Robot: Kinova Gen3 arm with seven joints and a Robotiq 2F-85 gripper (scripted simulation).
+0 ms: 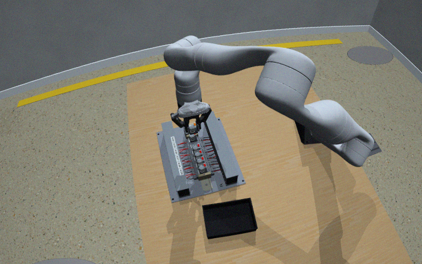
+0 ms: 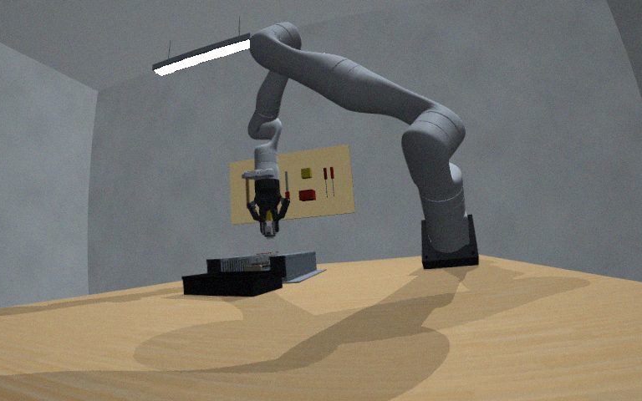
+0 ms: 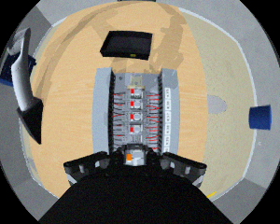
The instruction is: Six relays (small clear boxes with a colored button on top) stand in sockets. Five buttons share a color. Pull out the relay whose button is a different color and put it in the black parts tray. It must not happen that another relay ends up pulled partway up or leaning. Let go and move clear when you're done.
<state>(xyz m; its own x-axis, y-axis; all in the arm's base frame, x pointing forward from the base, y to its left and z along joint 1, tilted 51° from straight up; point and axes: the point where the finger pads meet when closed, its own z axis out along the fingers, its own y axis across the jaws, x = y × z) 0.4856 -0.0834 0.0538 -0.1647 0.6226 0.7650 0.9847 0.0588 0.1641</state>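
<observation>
Now: hand 90 mm past the black parts tray, 300 mm to the right of it and 120 mm above it.
</observation>
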